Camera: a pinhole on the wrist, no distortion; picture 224 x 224 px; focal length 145.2 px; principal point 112.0 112.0 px. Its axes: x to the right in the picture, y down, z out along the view. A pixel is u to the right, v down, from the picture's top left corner.
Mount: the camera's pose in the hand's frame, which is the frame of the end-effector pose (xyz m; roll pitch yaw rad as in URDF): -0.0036 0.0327 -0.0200 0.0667 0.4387 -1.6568
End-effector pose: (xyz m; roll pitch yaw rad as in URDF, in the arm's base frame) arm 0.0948 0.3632 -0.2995 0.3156 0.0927 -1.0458
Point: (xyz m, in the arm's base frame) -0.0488 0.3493 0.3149
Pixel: 38.8 92.5
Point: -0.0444 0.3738 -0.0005
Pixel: 74.4 78.8
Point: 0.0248 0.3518 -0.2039
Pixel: 119.8 97.5
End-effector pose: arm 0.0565 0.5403 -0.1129 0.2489 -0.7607 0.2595
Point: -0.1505 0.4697 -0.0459
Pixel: 52.1 45.4
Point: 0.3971 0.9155 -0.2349
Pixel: behind the camera
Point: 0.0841 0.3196 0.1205
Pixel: 140.5 198.6
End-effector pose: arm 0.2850 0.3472 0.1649 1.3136 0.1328 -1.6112
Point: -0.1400 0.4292 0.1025
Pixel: 117.1 111.1
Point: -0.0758 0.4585 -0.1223
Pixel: 193.5 115.7
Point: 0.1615 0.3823 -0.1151
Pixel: outside the picture
